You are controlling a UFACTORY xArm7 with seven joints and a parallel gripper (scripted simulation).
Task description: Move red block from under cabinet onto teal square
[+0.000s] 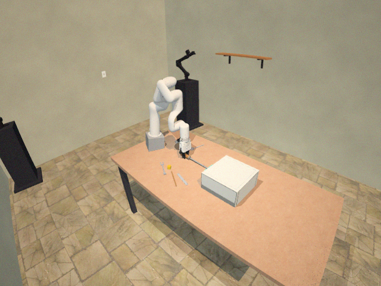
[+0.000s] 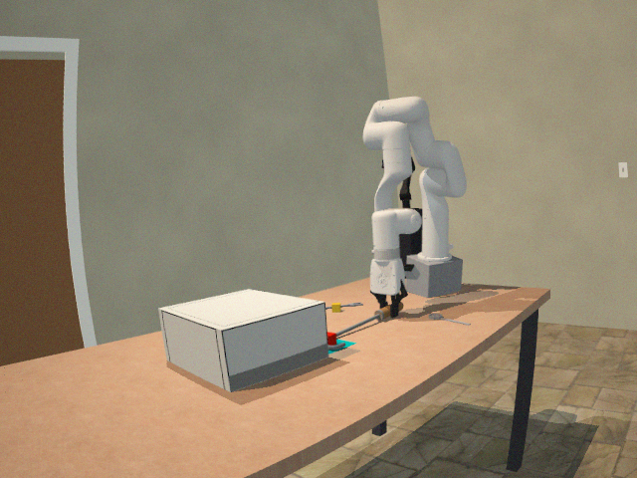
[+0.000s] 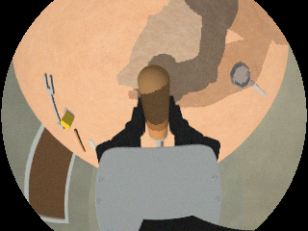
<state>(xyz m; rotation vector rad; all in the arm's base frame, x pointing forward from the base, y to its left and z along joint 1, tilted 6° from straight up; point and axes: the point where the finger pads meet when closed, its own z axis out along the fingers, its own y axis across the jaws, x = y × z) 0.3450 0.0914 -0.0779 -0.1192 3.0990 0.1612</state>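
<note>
The long tool is 130 mm ahead of my hand, 50 mm to the left of it and 10 mm below it. From my hand the other things lie so: wrench 230 mm to the right, 20 mm below; spoon 60 mm behind, 160 mm to the left, 20 mm below; yellow cube 30 mm ahead, 200 mm to the right, 10 mm below.
</note>
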